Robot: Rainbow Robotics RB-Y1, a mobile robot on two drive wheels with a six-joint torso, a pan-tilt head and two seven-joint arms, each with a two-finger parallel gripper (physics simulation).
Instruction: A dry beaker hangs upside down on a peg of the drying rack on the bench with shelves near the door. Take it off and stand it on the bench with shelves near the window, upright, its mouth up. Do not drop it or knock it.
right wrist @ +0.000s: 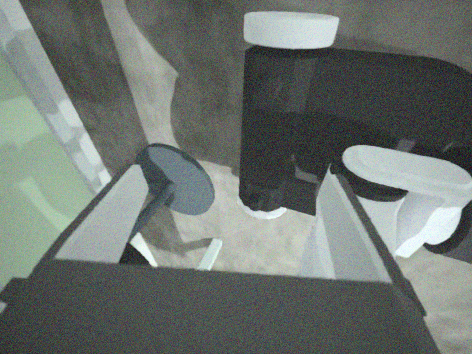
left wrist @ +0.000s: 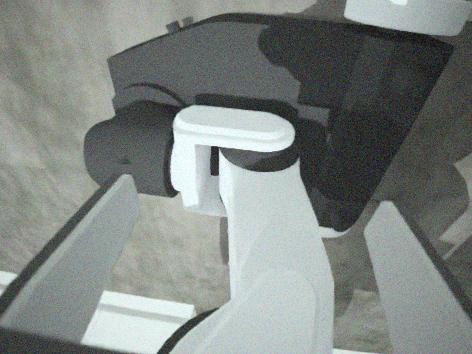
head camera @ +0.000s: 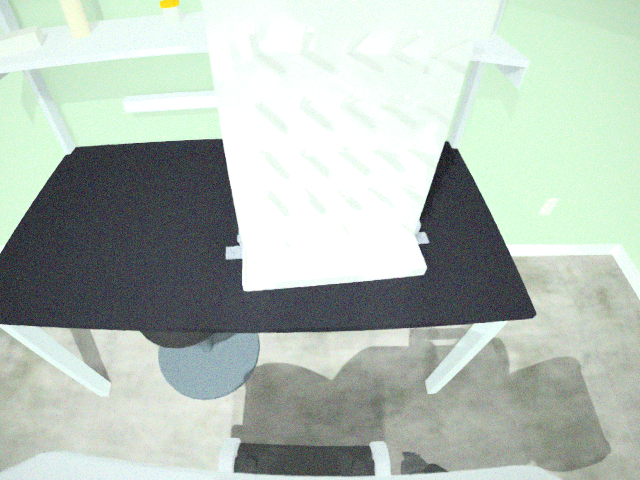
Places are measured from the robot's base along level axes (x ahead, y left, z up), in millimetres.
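Pixels of known places: left gripper, fingertip midpoint: (left wrist: pixel 252 203); right gripper, fingertip midpoint: (right wrist: pixel 231 181); robot's base, origin of the base link: (head camera: pixel 304 471).
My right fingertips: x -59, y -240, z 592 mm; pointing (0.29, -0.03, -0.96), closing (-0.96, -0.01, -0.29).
Note:
For each thing: its top centre in the pictures, then the offset to it from my right fingertips. "spot": a spot on its surface instead. Level surfaces: height alone.
- black-topped bench, its level: 172 mm up
- shelf, its level: 629 mm up
- yellow-capped bottle, surface spot: (head camera: pixel 170 14) spot: 921 mm ahead, 629 mm left, 658 mm up
- cream cylinder, surface spot: (head camera: pixel 76 18) spot: 879 mm ahead, 877 mm left, 680 mm up
- stool with a round blue-grey base, surface spot: (head camera: pixel 209 369) spot: 447 mm ahead, 659 mm left, 561 mm down
The drying rack (head camera: pixel 333 262) is a tall white pegboard with a tray at its foot, standing on the black-topped bench (head camera: pixel 144 232) in the head view. It is very bright and washed out. Rows of slanted pegs show faintly. Pale blocky shapes are near its upper pegs, but I cannot make out the beaker for certain. My left gripper (left wrist: pixel 252 203) is open and empty, with a white robot arm part beyond its fingers. My right gripper (right wrist: pixel 231 181) is open and empty over the floor. Neither gripper shows in the head view. The bench near the window cannot be identified.
A shelf (head camera: pixel 129 43) behind the bench holds a yellow-capped bottle (head camera: pixel 170 14) and a cream cylinder (head camera: pixel 76 18). A stool with a round blue-grey base (head camera: pixel 209 369) (right wrist: pixel 187 180) stands under the bench. My dark mobile base (left wrist: pixel 200 60) (right wrist: pixel 380 95) shows below both wrists.

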